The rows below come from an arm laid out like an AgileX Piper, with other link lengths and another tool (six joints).
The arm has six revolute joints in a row. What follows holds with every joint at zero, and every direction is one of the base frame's.
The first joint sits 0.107 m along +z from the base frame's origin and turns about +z.
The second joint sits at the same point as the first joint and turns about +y.
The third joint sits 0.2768 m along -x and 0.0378 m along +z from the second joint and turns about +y.
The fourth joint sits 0.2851 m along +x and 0.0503 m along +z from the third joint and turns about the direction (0.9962, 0, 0.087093).
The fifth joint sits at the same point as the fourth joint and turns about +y.
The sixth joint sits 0.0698 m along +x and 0.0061 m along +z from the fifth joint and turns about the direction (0.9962, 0, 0.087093).
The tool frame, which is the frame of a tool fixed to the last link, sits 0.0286 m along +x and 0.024 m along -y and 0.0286 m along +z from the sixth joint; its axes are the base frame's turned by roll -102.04, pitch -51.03 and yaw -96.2 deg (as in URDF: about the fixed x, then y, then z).
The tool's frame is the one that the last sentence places.
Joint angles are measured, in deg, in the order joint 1, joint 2, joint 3, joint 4, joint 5, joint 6. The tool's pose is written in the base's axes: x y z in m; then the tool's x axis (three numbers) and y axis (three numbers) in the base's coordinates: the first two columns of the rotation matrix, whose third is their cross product. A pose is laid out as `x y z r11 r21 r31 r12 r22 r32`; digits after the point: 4 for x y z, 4 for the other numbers.
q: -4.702, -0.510, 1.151, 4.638, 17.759, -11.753
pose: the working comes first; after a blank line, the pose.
Where each joint sits with the arm in this pose, in the base's axes (m; each line is computed from the numbers above, not from the rounded line before):
joint 1: 0.0000 0.0000 0.1070
joint 2: 0.0000 0.0000 0.1070
joint 3: -0.2762 0.0227 0.1423
joint 4: 0.0085 -0.0007 0.1894
joint 5: 0.0085 -0.0007 0.1894
joint 6: 0.0766 -0.0046 0.1733
the tool: 0.1121 -0.0273 0.1941

0.1121 -0.0273 0.1941 0.1663 -0.5358 0.8278 -0.4913 -0.7729 -0.4015
